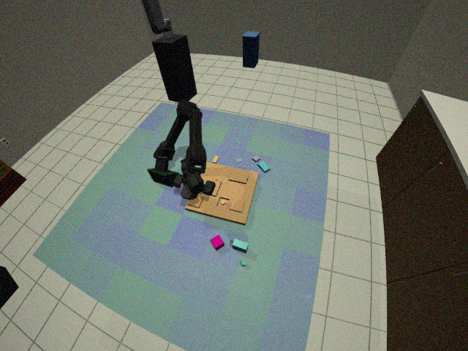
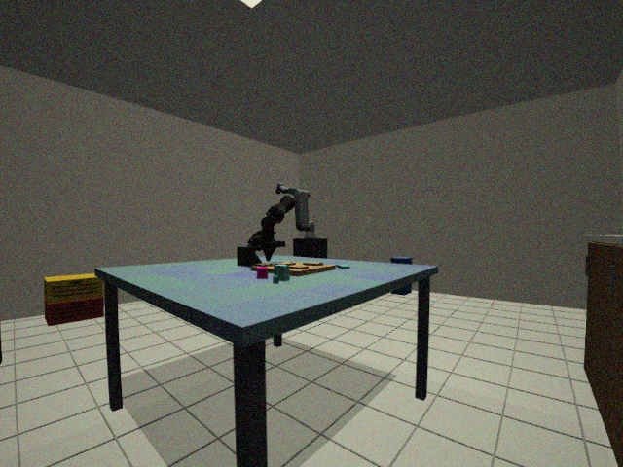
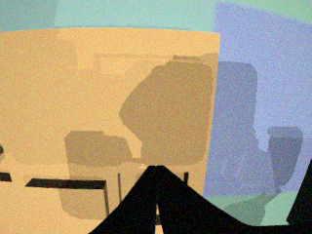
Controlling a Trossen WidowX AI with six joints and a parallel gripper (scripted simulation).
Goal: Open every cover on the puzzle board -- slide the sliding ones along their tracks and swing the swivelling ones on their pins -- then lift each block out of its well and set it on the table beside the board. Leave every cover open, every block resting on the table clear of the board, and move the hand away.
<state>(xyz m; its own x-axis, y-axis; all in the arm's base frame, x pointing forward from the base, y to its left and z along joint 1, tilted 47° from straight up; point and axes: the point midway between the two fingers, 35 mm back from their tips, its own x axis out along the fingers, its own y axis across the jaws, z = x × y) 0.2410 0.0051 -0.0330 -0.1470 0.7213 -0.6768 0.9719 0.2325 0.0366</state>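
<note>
Right now my gripper tip is 90 mm short of the tan puzzle board, 80 mm to the right of it and 20 mm above it. The rest, counted from my gripper tip: cyan block: 290 mm ahead, 130 mm to the right, 10 mm below; then oblong orange block: 250 mm to the left, 50 mm behind, 40 mm below; then magenta block: 200 mm ahead, 160 mm to the right, 20 mm below.
</note>
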